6 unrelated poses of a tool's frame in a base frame.
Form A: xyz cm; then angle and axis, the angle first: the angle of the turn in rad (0 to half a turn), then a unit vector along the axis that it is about.
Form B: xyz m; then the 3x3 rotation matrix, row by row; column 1 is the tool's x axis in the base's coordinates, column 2 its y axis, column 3 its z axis. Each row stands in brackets. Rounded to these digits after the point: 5 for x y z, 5 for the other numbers.
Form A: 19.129 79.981 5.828 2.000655 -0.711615 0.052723 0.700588
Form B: [0.19129 0.79981 0.05828], [[0.30069 -0.69001 -0.65839], [0.58370 -0.41280 0.69921], [-0.75424 -0.59455 0.27863]]
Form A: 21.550 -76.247 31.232 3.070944 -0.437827 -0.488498 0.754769
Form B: [0.21550 -0.76247 0.31232], [[-0.61460 0.37394 -0.69458], [0.48050 -0.52084 -0.70558], [-0.62561 -0.76739 0.14043]]
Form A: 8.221 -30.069 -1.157 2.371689 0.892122 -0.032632 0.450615
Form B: [0.08221 -0.30069 -0.01157], [[0.64933 -0.36367 0.66792], [0.26364 -0.71615 -0.64624], [0.71335 0.59571 -0.36914]]
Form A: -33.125 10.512 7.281 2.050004 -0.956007 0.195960 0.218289
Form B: [-0.33125 0.10512 0.07281], [[0.87427 -0.46742 -0.13102], [-0.08002 -0.40497 0.91082], [-0.47879 -0.78582 -0.39146]]
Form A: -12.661 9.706 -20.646 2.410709 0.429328 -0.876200 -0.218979
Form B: [-0.12661 0.09706 -0.20646], [[-0.42302 -0.51010 -0.74890], [-0.80245 0.59478 0.04814], [0.42087 0.62132 -0.66093]]
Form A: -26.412 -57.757 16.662 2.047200 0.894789 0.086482 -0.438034
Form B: [-0.26412 -0.57757 0.16662], [[0.70923 0.50213 -0.49484], [-0.27639 -0.44768 -0.85041], [-0.64854 0.73990 -0.17872]]
